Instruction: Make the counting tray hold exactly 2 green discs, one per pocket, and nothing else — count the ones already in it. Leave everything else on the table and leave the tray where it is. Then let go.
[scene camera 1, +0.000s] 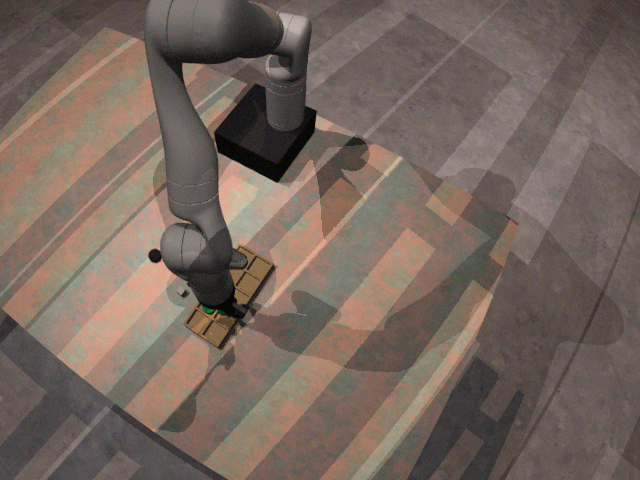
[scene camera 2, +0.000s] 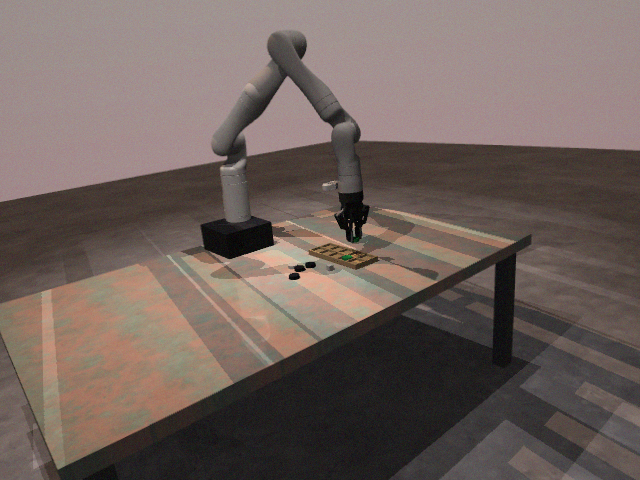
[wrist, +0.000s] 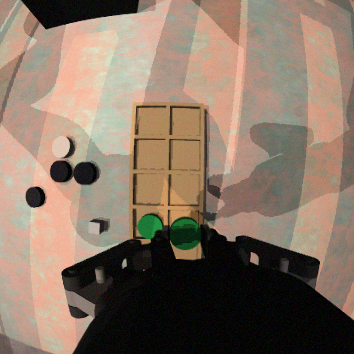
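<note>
The tan counting tray (scene camera 1: 250, 281) (scene camera 2: 330, 260) (wrist: 134, 150) lies on the table, with pockets in two columns. One green disc (scene camera 1: 207, 310) (scene camera 2: 347, 257) (wrist: 149, 226) sits in a left-column pocket in the wrist view, near the tray's lower end. My gripper (scene camera 2: 354, 238) (wrist: 184, 233) is shut on another green disc (scene camera 1: 221, 312) (scene camera 2: 356, 239) (wrist: 185, 240) and holds it above the tray, over the right column beside the first disc. In scene camera 2 there is a gap between held disc and tray. The arm and gripper hide part of the tray in scene camera 1 and the wrist view.
Three black discs (wrist: 61, 171) (wrist: 86, 173) (wrist: 35, 197), a white disc (wrist: 62, 146) and a small light block (scene camera 1: 181, 292) (scene camera 2: 329, 267) (wrist: 96, 227) lie on the table left of the tray in the wrist view. The black robot base (scene camera 1: 248, 136) (scene camera 2: 232, 240) stands on the table's far side.
</note>
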